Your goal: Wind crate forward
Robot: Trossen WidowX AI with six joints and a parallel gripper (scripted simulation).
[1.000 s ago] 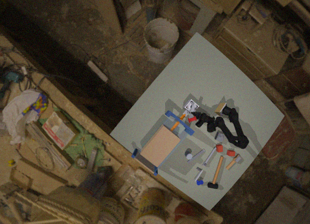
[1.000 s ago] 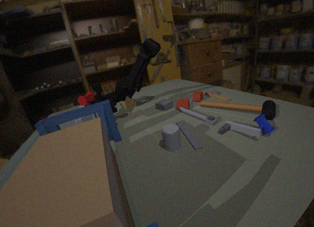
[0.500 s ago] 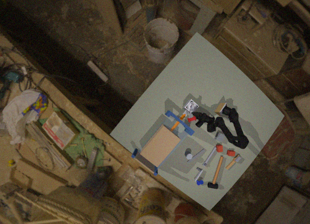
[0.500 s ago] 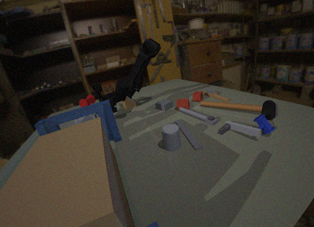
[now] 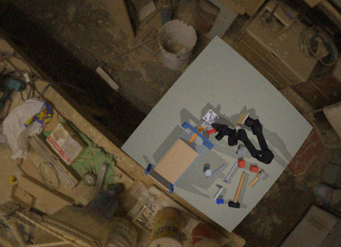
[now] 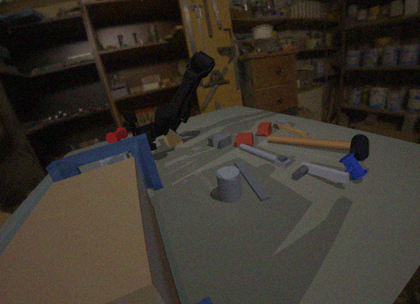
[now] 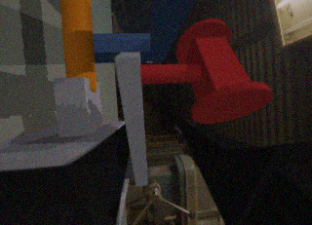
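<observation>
My gripper tip is now 2 cm to the right of the red-knobbed handle and 1 cm above it. From my gripper tip the other things lie so: grey winch: 6 cm behind, 3 cm to the right, 10 cm below; blue steel frame: 11 cm ahead, 2 cm below; red knob: 4 cm ahead, 4 cm to the left, 2 cm above.
</observation>
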